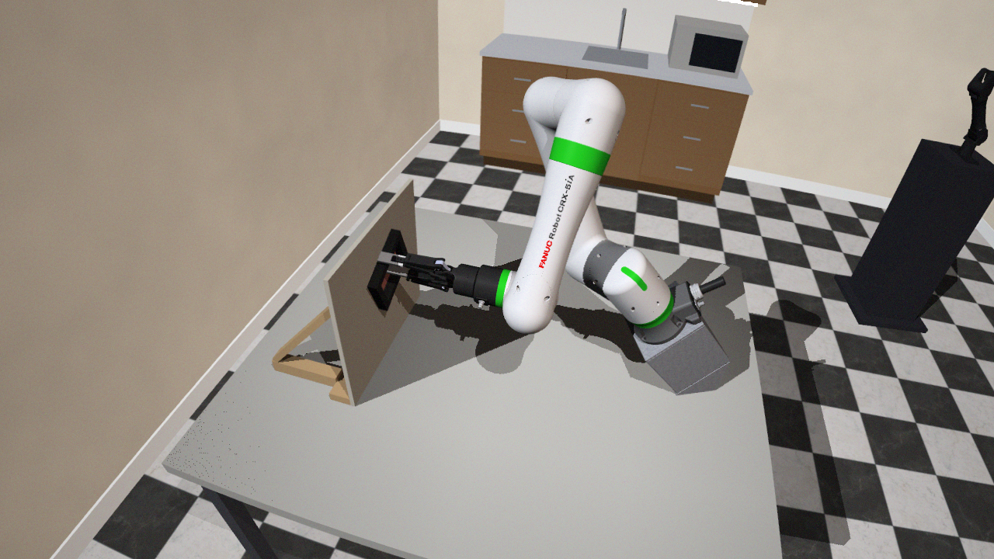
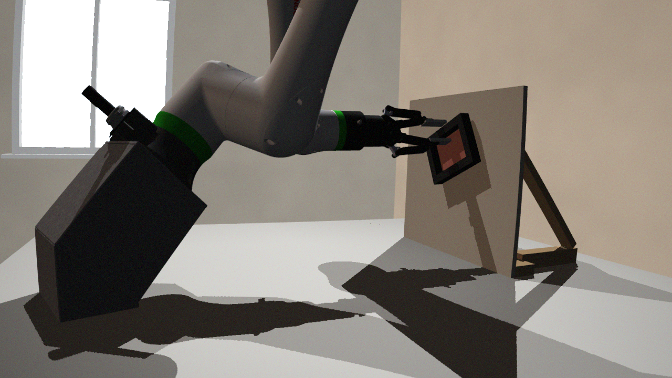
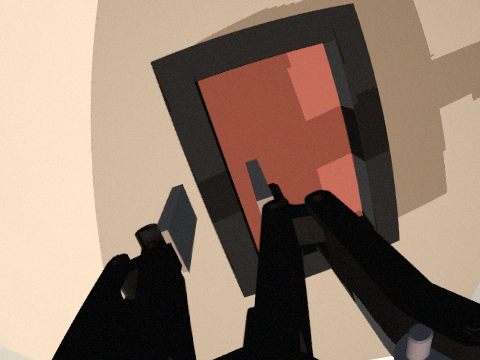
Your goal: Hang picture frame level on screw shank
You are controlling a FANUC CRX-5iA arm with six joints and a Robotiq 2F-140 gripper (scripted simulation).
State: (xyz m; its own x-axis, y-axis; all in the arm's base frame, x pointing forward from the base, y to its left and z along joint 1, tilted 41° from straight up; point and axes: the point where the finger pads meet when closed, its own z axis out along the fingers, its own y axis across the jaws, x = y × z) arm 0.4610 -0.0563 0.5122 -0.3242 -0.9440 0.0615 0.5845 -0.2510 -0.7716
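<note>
My gripper is now 30 mm short of the black picture frame, 30 mm to the left of it and 40 mm above it. The rest, counted from my hand: tan board (50 mm ahead, 30 mm to the right, 110 mm below).
</note>
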